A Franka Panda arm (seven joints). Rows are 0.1 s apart.
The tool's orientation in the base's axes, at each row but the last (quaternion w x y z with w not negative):
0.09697, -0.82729, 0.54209, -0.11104
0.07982, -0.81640, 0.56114, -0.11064
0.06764, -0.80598, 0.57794, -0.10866
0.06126, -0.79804, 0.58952, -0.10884
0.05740, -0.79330, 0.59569, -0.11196
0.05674, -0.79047, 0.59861, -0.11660
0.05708, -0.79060, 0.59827, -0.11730
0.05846, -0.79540, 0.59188, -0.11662
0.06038, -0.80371, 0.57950, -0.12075
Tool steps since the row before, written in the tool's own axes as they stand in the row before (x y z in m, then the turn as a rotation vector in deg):
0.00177, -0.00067, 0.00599, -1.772, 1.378, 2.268
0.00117, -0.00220, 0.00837, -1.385, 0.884, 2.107
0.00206, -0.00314, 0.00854, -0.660, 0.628, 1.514
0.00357, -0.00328, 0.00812, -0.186, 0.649, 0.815
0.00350, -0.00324, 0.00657, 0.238, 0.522, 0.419
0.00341, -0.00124, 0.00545, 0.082, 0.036, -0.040
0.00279, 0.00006, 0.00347, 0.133, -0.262, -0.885
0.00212, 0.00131, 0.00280, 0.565, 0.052, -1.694
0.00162, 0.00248, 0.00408, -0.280, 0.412, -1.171
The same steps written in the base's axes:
0.00300, -0.00112, -0.00540, -1.238, 1.176, -2.696
0.00464, -0.00025, -0.00739, -0.704, 0.990, -2.380
0.00568, -0.00108, -0.00732, -0.396, 0.397, -1.676
0.00604, -0.00268, -0.00676, -0.454, -0.040, -0.955
0.00557, -0.00271, -0.00525, -0.320, -0.394, -0.497
0.00341, -0.00320, -0.00459, -0.023, -0.087, 0.040
0.00154, -0.00287, -0.00304, 0.054, -0.011, 0.931
0.00007, -0.00253, -0.00276, -0.326, -0.479, 1.690
-0.00071, -0.00250, -0.00432, -0.771, 0.183, 0.996

